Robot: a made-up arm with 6 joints. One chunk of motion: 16 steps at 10 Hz.
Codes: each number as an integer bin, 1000 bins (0 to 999) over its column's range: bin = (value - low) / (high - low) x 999, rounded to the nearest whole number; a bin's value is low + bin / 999 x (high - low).
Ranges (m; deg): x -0.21..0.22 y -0.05..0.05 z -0.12..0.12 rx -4..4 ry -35..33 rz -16..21
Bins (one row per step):
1: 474 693 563 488 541 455
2: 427 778 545 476 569 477
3: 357 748 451 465 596 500
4: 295 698 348 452 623 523
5: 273 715 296 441 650 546
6: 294 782 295 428 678 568
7: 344 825 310 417 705 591
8: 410 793 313 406 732 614
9: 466 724 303 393 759 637
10: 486 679 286 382 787 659
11: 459 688 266 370 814 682
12: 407 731 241 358 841 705
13: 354 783 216 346 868 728
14: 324 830 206 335 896 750
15: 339 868 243 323 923 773
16: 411 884 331 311 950 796
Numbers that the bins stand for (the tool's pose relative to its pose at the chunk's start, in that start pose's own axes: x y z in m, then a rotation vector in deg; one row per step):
1: -0.0060 0.0194 0.0153 -0.09 1.82 0.85
2: -0.0262 0.0279 0.0109 -0.19 3.73 1.67
3: -0.0563 0.0249 -0.0117 -0.28 5.57 2.52
4: -0.0830 0.0199 -0.0364 -0.38 7.41 3.37
5: -0.0925 0.0216 -0.0489 -0.47 9.24 4.22
6: -0.0835 0.0283 -0.0491 -0.57 11.15 5.04
7: -0.0619 0.0326 -0.0455 -0.66 12.99 5.89
8: -0.0335 0.0294 -0.0448 -0.75 14.83 6.74
9: -0.0094 0.0225 -0.0472 -0.85 16.66 7.59
10: -0.0008 0.0180 -0.0513 -0.94 18.57 8.41
11: -0.0124 0.0189 -0.0561 -1.04 20.41 9.26
12: -0.0348 0.0232 -0.0621 -1.13 22.25 10.11
13: -0.0576 0.0284 -0.0681 -1.23 24.08 10.96
14: -0.0705 0.0331 -0.0705 -1.32 25.99 11.78
15: -0.0641 0.0369 -0.0616 -1.41 27.83 12.63
16: -0.0331 0.0385 -0.0405 -1.51 29.66 13.48

